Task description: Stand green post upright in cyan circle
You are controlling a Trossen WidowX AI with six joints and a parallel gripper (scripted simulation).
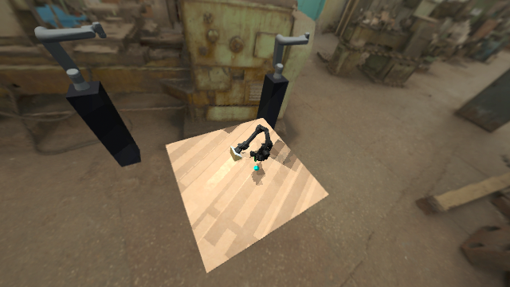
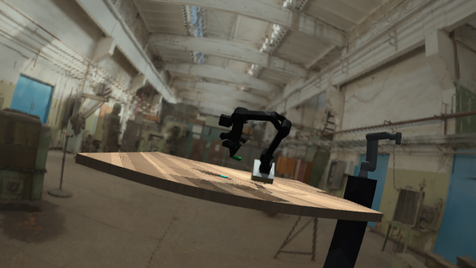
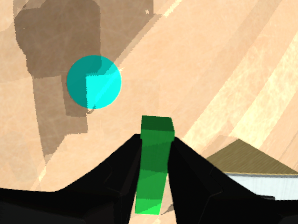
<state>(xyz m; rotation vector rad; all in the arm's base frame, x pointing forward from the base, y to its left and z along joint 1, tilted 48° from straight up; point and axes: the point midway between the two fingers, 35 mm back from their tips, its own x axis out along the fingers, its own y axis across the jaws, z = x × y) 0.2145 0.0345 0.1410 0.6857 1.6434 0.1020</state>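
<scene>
My gripper tip is 3 cm short of the cyan circle, 2 cm to the right of it and 12 cm above it. From my gripper tip the other things lie so: green post (2 cm behind, 1 cm to the left).
</scene>
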